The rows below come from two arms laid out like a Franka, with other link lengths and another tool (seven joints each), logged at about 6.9 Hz.
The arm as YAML. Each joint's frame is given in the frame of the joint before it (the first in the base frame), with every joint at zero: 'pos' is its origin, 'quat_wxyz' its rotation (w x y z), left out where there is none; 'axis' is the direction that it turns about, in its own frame. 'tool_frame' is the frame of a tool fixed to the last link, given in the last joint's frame.
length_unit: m
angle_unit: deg
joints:
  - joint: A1
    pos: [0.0, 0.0, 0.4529]
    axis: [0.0, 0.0, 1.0]
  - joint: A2
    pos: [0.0, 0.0, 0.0]
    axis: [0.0, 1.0, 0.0]
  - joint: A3
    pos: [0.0, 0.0, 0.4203]
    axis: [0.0, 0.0, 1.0]
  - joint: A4
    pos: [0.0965, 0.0, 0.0]
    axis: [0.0, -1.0, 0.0]
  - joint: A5
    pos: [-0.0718, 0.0, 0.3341]
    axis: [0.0, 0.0, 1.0]
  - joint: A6
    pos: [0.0, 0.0, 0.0]
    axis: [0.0, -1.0, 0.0]
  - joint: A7
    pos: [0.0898, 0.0, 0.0]
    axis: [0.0, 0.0, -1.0]
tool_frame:
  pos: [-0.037, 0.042, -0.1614]
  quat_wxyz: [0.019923, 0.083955, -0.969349, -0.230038]
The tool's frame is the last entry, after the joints.
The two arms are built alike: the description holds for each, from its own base.
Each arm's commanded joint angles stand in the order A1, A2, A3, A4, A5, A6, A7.
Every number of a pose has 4 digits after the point.
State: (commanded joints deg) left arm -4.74 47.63 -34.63 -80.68 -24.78 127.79 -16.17; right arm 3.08 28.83 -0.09 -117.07 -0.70 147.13 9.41
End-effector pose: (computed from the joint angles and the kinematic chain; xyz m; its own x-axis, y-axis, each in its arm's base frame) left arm 0.6187 -0.3845 0.4298 -0.9254 -0.0729 0.3718 -0.1627 0.9627 -0.2161; right arm 0.5938 0.0782 0.3777 -0.9972 -0.0711 -0.0214 -0.0732 0.8939 0.4422
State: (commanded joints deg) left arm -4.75 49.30 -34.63 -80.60 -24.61 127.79 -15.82; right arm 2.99 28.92 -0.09 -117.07 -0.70 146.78 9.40
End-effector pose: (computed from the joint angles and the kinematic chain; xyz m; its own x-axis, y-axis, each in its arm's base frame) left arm 0.6184 -0.3842 0.4109 -0.9174 -0.0687 0.3920 -0.1622 0.9641 -0.2104; right arm 0.5929 0.0772 0.3764 -0.9975 -0.0697 -0.0137 -0.0686 0.8942 0.4424
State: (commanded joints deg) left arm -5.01 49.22 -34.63 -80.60 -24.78 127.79 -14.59; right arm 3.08 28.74 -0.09 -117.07 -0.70 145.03 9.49
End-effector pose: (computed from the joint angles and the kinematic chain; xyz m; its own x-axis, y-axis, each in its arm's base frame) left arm 0.6174 -0.3867 0.4112 -0.9238 -0.0492 0.3798 -0.1417 0.9652 -0.2196; right arm 0.5881 0.0778 0.3764 -0.9975 -0.0695 0.0137 -0.0563 0.8950 0.4425
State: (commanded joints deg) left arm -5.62 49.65 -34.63 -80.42 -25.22 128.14 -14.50; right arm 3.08 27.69 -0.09 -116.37 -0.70 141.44 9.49
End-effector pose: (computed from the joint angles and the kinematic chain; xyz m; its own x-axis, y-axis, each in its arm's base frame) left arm 0.6147 -0.3939 0.4079 -0.9222 -0.0447 0.3842 -0.1406 0.9641 -0.2252; right arm 0.5841 0.0775 0.3875 -0.9966 -0.0689 0.0458 -0.0417 0.8960 0.4421
